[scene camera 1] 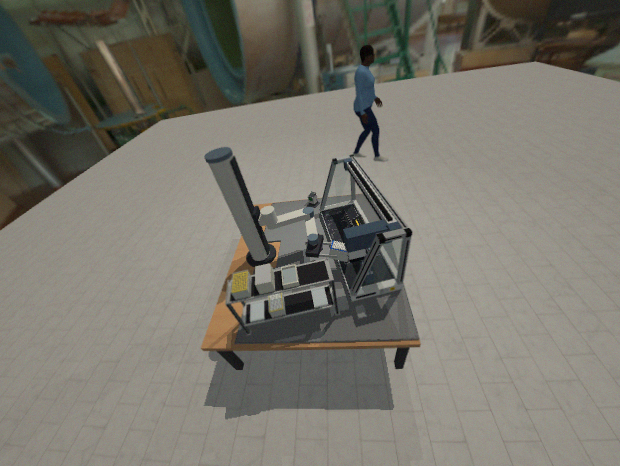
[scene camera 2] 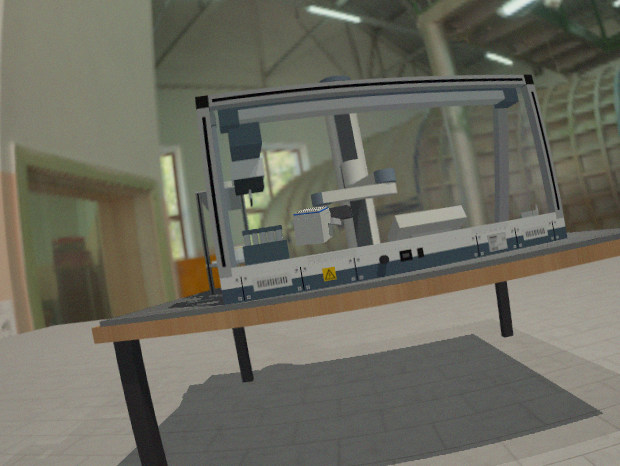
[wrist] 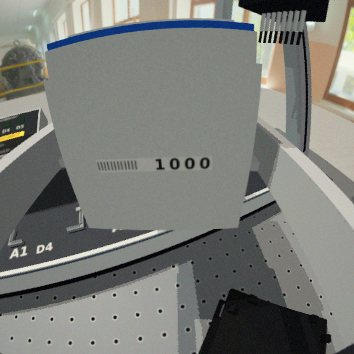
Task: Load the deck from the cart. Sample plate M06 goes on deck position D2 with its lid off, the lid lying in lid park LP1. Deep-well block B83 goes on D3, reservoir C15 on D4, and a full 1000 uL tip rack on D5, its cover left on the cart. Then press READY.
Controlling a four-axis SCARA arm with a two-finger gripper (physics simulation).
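Observation:
My gripper (scene camera 1: 337,249) (scene camera 2: 330,223) (wrist: 162,118) is shut on a grey tip rack (scene camera 1: 338,245) (scene camera 2: 310,228) (wrist: 150,110), marked 1000 and with a blue top edge. The rack is upright and uncovered, with tips showing on top, and is held above the front edge of the deck (scene camera 1: 334,214) (wrist: 42,225). In the wrist view the D4 label shows at the lower left, beside metal corner brackets; the rack hides the D5 label. On the cart (scene camera 1: 238,318), a yellow-topped rack (scene camera 1: 240,282), a tall white box (scene camera 1: 264,279) and a pale flat-topped item (scene camera 1: 289,276) stand on the upper shelf. Their labels are unreadable.
The lower shelf holds two pale items (scene camera 1: 257,310) (scene camera 1: 319,296) and a light rack (scene camera 1: 275,303). The pipetting head (scene camera 1: 365,235) (scene camera 2: 247,165) (wrist: 285,12) hangs inside the framed enclosure. The arm's column (scene camera 1: 238,210) stands behind the cart. A black object (wrist: 270,325) shows low in the wrist view.

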